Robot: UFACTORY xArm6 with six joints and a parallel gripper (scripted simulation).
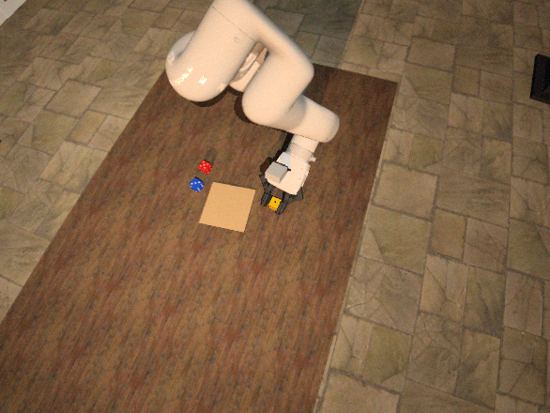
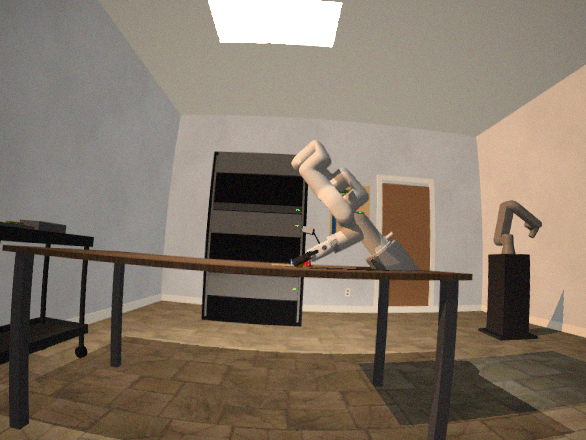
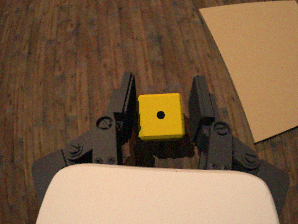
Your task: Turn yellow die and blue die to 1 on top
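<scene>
My hand is 10 mm past the yellow die and 10 mm above it. The rest, counted from my hand: red die: 30 mm behind, 260 mm to the right, 10 mm below; tan mat: 50 mm ahead, 130 mm to the right, 20 mm below; blue die: 40 mm ahead, 250 mm to the right, 10 mm below.
</scene>
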